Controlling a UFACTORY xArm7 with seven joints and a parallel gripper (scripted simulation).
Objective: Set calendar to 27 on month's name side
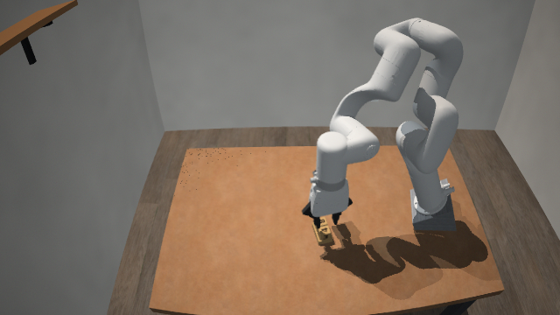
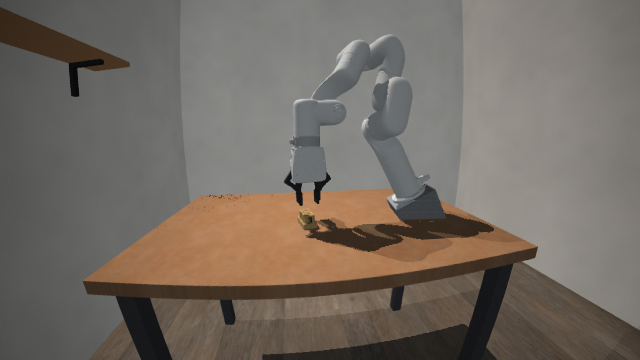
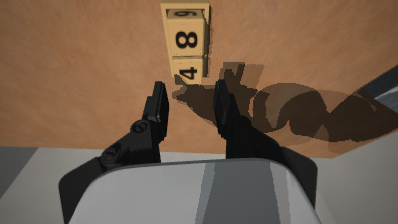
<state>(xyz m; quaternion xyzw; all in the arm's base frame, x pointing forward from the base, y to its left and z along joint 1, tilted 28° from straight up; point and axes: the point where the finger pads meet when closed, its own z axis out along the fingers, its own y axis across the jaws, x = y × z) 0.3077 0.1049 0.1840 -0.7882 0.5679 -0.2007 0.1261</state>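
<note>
My gripper is now 70 mm above the wooden digit cube. The rest, counted from my hand: wooden calendar tray 10 mm ahead, 20 mm to the right, 80 mm below.
</note>
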